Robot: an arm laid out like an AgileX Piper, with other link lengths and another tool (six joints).
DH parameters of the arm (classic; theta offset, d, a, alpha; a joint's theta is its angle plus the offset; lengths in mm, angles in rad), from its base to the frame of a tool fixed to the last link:
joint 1: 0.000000 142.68 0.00 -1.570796
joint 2: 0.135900 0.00 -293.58 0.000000
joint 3: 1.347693 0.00 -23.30 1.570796
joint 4: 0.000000 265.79 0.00 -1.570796
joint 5: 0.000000 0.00 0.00 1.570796
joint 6: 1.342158 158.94 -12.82 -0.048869
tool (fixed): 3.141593 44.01 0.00 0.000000
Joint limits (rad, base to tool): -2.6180..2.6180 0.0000..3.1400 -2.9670..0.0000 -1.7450..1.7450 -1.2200..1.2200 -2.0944..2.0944
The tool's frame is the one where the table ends.
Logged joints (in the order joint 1, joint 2, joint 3, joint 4, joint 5, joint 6), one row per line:
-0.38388 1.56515 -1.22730 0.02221 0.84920 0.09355
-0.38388 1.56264 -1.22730 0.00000 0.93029 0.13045
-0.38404 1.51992 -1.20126 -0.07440 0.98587 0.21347
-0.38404 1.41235 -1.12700 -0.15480 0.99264 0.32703
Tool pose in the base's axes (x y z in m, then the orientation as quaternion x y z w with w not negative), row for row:
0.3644 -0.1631 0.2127 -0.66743 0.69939 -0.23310 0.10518
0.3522 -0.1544 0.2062 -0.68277 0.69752 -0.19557 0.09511
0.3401 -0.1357 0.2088 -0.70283 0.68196 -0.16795 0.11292
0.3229 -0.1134 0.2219 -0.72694 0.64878 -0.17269 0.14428
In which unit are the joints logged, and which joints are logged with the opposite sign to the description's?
The joints are logged in radians. Opposite sign: joint 4, joint 6.
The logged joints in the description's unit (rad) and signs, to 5 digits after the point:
-0.38388 1.56515 -1.22730 -0.02221 0.84920 -0.09355
-0.38388 1.56264 -1.22730 0.00000 0.93029 -0.13045
-0.38404 1.51992 -1.20126 0.07440 0.98587 -0.21347
-0.38404 1.41235 -1.12700 0.15480 0.99264 -0.32703

